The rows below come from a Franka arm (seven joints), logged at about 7 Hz.
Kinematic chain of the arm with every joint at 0, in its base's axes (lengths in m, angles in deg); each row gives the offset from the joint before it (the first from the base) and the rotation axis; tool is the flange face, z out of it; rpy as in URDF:
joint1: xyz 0 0 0.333 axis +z
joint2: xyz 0 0 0 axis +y
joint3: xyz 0 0 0.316 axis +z
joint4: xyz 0.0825 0 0 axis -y
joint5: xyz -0.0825 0 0.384 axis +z
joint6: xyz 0 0 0 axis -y
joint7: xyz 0.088 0 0 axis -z
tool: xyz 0 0 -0.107 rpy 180 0 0
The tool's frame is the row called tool.
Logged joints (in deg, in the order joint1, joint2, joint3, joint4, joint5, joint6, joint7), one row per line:
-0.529, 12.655, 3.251, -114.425, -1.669, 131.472, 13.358
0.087, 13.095, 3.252, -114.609, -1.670, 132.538, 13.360
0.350, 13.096, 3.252, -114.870, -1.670, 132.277, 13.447
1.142, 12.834, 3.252, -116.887, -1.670, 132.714, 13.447
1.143, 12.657, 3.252, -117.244, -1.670, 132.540, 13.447
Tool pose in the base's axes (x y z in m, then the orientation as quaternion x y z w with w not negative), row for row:
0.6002, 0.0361, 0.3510, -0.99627, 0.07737, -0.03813, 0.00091
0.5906, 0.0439, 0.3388, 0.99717, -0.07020, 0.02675, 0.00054
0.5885, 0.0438, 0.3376, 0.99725, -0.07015, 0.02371, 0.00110
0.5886, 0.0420, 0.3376, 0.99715, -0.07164, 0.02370, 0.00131
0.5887, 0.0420, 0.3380, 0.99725, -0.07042, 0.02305, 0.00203
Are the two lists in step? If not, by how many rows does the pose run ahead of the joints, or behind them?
The pose runs 2 rows ahead of the joints: the pose in row i belongs to the joints in row i + 2.
